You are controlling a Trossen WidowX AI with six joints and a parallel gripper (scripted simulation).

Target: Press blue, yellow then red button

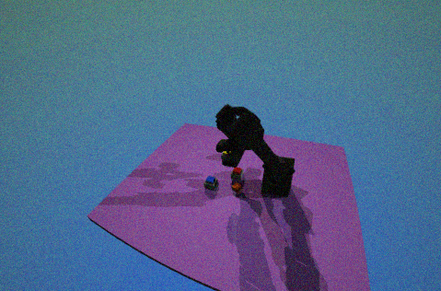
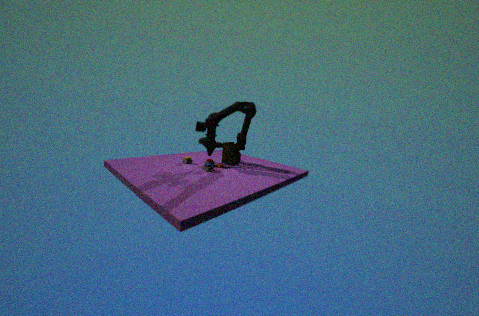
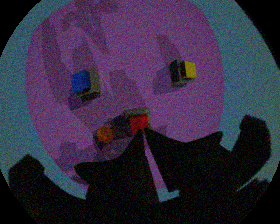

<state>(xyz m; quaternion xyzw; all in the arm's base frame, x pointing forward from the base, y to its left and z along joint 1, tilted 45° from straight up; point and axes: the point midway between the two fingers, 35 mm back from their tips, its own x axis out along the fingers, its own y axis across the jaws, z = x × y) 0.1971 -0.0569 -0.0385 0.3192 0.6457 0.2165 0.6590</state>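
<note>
My gripper tip is now 3 cm above the red button. From my gripper tip the other things lie so: yellow button (8 cm ahead, 13 cm to the right, 3 cm below); then blue button (10 cm ahead, 8 cm to the left, 3 cm below); then orange block (2 cm behind, 9 cm to the left, 5 cm below).
</note>
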